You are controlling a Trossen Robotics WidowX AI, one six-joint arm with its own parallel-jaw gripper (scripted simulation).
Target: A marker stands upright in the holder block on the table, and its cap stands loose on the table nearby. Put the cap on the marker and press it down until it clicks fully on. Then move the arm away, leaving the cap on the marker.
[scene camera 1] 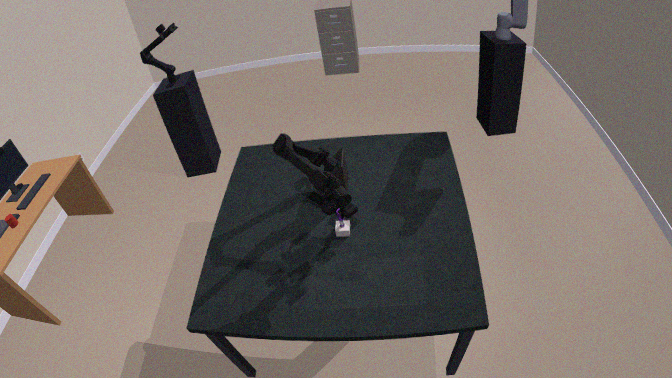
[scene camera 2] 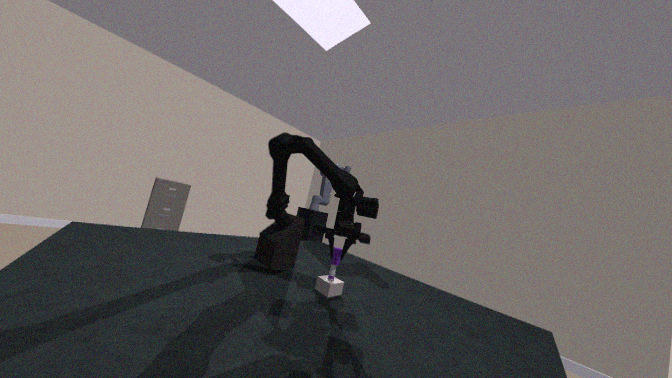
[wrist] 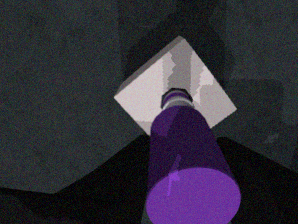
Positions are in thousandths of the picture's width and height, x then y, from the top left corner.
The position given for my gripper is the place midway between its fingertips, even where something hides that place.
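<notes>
My gripper (scene camera 2: 501, 687) is there for me to see, and so it is again, the same gripper (wrist: 612, 650).
</notes>
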